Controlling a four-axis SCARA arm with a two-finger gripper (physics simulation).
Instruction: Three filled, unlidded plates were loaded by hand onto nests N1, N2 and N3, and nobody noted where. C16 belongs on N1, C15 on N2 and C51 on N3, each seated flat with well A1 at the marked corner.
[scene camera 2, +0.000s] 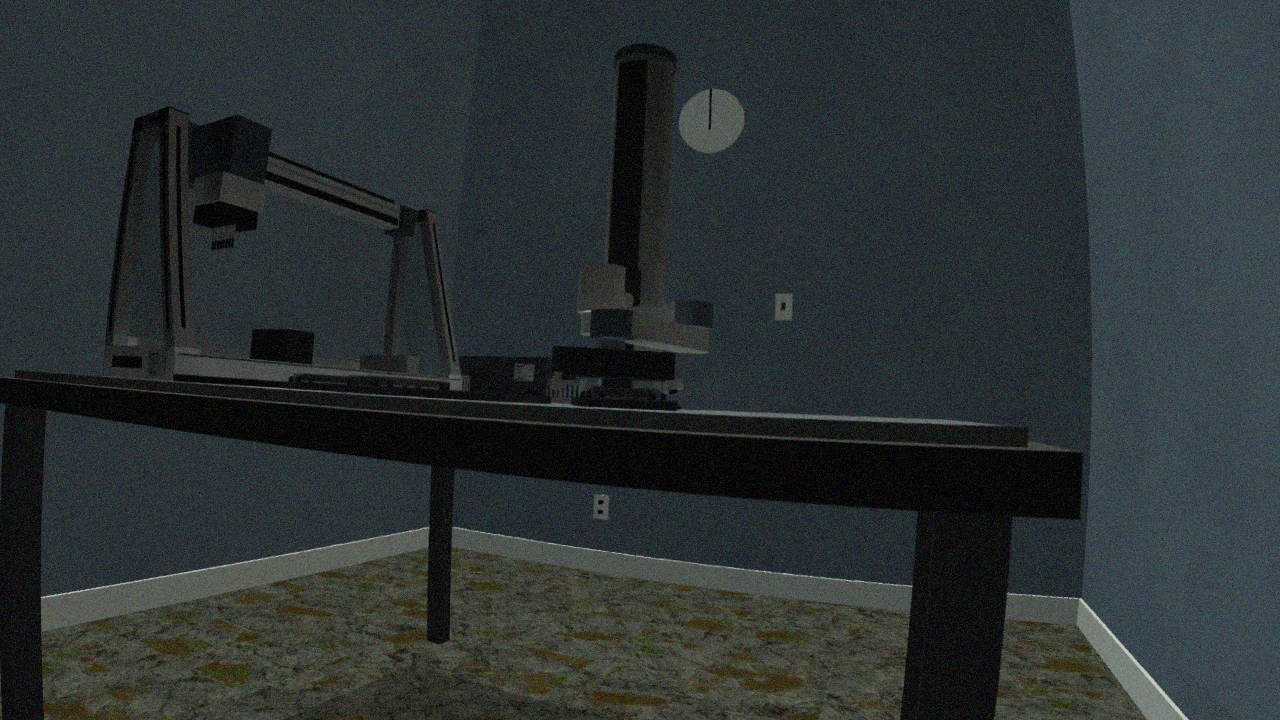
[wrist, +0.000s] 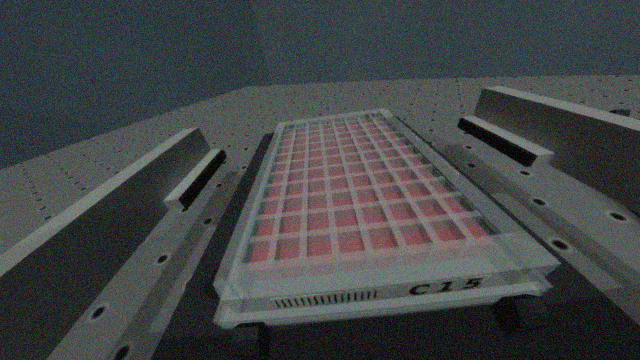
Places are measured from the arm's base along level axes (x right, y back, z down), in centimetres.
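Pixels of known places: gripper, fingertip midpoint: (scene camera 2: 622, 382) (wrist: 337, 124).
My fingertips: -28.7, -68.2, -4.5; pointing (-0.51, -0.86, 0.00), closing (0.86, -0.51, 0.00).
Observation:
Ahead of a thing's pixels: the offset from my fingertips to its top centre, as dx, dy, dz. "*": to the spot under its first point. Level surfaces: height alone.
A clear plate {+1.1, +2.0, +0.6} (wrist: 350, 200) with wells of pink-red liquid and the label C15 on its near short side lies on a dark nest {* -2.4, +6.8, +2.1} (wrist: 231, 220) in the wrist view. The nest's number and marked corner cannot be made out, nor which corner is A1. My gripper (wrist: 337, 124) is open and empty, with one finger out to each side of the plate and a gap to both long sides; the plate sits slightly nearer the left finger. Plates C16 and C51 cannot be identified in these views.
The perforated deck {dz +3.3} (wrist: 60, 192) extends around the nest. In the scene view my arm's column (scene camera 2: 642, 179) stands on the table (scene camera 2: 805, 465), low at its tool end. A gantry machine (scene camera 2: 174, 223) stands at left, with a dark box {* +81.9, +11.7, -5.5} (scene camera 2: 281, 344) within it. Light is dim.

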